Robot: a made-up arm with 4 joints.
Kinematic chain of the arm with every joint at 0, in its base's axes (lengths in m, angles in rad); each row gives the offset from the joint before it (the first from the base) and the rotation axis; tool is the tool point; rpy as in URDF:
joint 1: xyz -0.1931 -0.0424 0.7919 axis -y
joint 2: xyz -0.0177 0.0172 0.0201 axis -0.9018 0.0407 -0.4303
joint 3: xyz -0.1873 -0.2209 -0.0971 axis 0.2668 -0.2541 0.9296
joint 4: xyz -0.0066 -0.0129 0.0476 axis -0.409 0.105 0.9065
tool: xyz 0.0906 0.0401 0.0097 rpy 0 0 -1.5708
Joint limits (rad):
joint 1: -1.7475..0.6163
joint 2: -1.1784..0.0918
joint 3: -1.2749..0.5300
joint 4: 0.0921..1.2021
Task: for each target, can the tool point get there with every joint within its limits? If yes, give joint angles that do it. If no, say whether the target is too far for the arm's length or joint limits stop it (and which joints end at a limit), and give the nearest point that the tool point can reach.
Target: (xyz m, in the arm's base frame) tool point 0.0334 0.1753 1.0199
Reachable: no: joint limits stop it (at a limit: joint 1, joint 2, joint 3) | nearest point -0.1702 -0.1657 0.9950 | short by 0.398 m
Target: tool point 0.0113 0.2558 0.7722
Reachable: no: joint limits stop it (at a limit: joint 1, joint 2) | nearest point -0.1006 -0.0469 0.5731 | short by 0.379 m
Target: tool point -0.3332 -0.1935 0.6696
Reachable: yes | joints -0.5456 -0.5888 -1.0417 0.5159
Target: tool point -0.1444 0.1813 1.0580
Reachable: no: joint limits stop it (at a limit: joint 1, joint 2, joint 4) | nearest point -0.3565 -0.0666 0.9480 | short by 0.344 m
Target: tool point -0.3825 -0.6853 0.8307
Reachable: no: too far | nearest point -0.3287 -0.3050 0.8197 | short by 0.384 m
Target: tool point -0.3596 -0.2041 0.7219
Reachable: yes | joints -0.8970 -0.6187 -0.9007 0.2599
